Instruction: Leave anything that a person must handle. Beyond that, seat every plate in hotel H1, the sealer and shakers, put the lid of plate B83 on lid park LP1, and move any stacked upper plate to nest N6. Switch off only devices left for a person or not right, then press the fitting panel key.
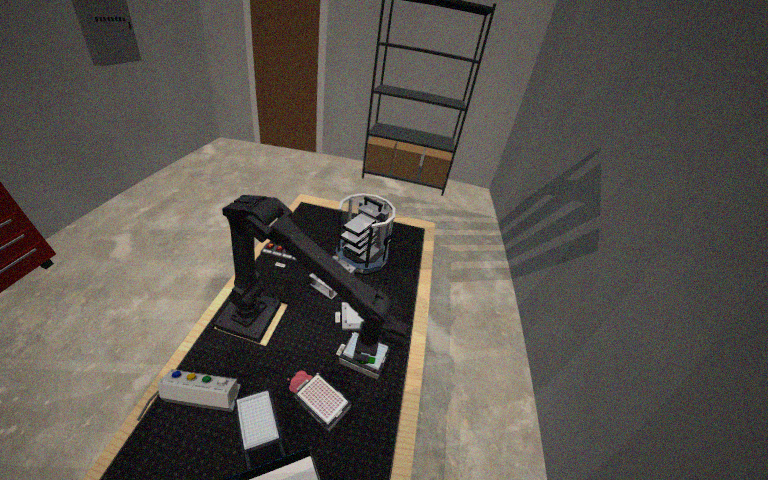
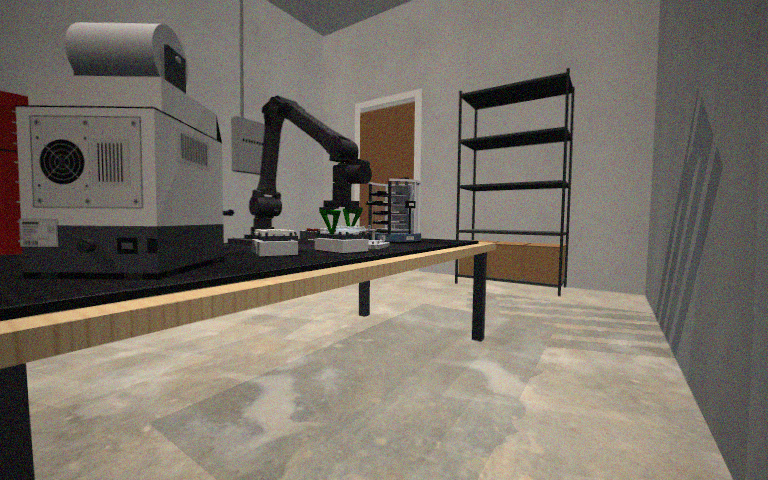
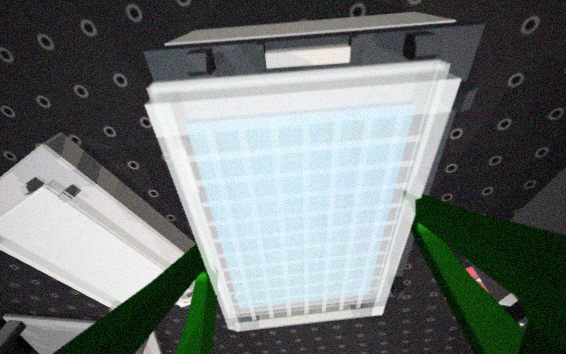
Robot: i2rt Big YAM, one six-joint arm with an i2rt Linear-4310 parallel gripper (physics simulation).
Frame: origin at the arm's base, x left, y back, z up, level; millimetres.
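Seen in the pictures: gripper, fingertip midpoint: (image 1: 364, 350) (image 2: 341, 232) (image 3: 301, 226); arm's base, origin of the base link: (image 1: 249, 312).
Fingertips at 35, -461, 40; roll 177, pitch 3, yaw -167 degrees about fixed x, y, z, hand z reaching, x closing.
Note:
Offsets run from my fingertips to a thing's top centre, as dx, dy, dz. "spot": to the spot under its first point.
My gripper (image 1: 367, 358) (image 2: 340, 228) (image 3: 301, 226), with green fingers, is shut on the long sides of a lidded plate with light blue wells. This plate @(-1, -4, +20) (image 1: 351, 342) (image 3: 300, 150) is roughly level, over a low white device @(spot: -54, -68, -33) (image 2: 341, 245) with dark corner clamps on its top. Whether it touches the device is not clear. A plate with red wells @(-201, +50, +11) (image 1: 322, 399) sits on another low device @(spot: -231, -15, -33) (image 2: 275, 247). A white plate @(-343, +164, +76) (image 1: 257, 418) lies beside the panel @(-348, +402, +25) (image 1: 198, 393) with blue, yellow and green keys. Labels are too small to read.
A round tower with shelves holding plates stands at the far end on a blue base @(+479, +214, +234) (image 1: 368, 267) (image 2: 404, 237). A white tray-like part @(+159, +71, -34) (image 3: 60, 240) lies left of the held plate. A white bracket @(spot: +222, +290, -52) (image 1: 321, 285) stands mid-table. A large white machine @(-524, -26, +398) (image 2: 189, 181) stands at the near end.

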